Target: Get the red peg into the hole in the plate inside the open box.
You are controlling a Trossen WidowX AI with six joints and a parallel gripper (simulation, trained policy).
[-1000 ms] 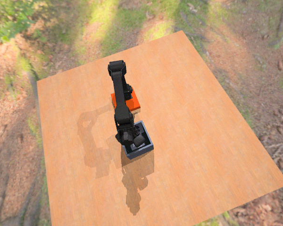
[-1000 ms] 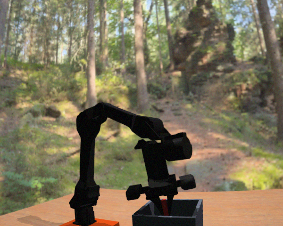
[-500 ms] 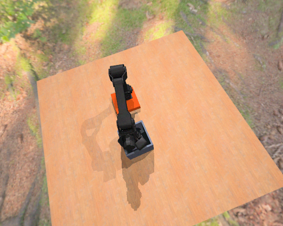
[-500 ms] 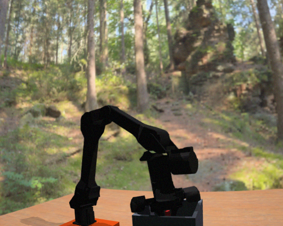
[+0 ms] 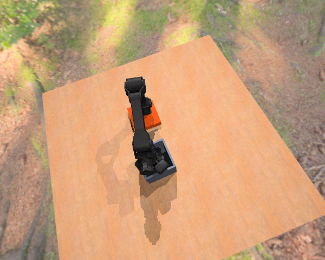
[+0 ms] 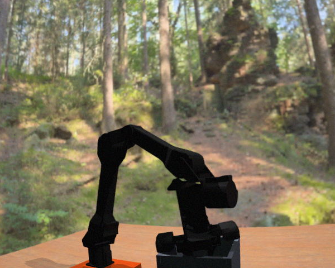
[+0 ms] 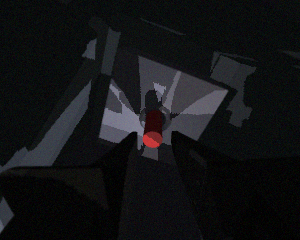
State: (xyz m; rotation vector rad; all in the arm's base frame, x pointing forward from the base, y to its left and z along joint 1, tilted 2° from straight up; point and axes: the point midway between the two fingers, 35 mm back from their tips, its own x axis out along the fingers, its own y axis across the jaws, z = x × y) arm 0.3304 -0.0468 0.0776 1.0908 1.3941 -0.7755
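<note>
Right now my gripper tip is 30 mm above the red peg. Round my gripper tip: grey plate: 30 mm below.
</note>
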